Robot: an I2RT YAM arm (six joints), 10 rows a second.
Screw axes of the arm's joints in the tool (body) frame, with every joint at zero. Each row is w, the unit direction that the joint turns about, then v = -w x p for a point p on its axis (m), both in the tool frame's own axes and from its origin. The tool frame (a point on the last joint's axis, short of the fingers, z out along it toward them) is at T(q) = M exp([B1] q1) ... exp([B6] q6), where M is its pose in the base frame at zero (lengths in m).
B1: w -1 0 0 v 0 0.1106 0
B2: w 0 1 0 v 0.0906 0 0.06
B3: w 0 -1 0 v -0.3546 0 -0.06
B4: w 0 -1 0 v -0.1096 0 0
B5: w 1 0 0 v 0 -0.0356 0
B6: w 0 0 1 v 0 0 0
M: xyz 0.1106 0 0.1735 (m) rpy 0 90 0 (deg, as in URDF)
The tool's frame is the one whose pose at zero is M.
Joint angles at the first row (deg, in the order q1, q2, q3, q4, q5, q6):
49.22, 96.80, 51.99, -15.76, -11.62, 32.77
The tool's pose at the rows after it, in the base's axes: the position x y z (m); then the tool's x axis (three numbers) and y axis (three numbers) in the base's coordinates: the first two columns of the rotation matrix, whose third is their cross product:
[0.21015, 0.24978, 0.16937, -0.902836, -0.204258, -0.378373, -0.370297, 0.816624, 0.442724]
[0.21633, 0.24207, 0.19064, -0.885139, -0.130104, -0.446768, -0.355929, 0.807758, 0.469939]
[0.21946, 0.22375, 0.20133, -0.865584, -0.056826, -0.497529, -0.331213, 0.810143, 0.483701]
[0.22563, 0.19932, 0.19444, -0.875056, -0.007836, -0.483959, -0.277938, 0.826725, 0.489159]
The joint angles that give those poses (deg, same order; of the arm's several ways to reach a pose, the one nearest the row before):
48.73, 94.75, 53.35, -14.53, -11.06, 33.65
47.14, 91.06, 53.32, -12.85, -9.87, 34.66
44.56, 86.83, 50.65, -10.58, -8.75, 35.00
40.29, 84.87, 47.34, -9.92, -9.96, 34.64

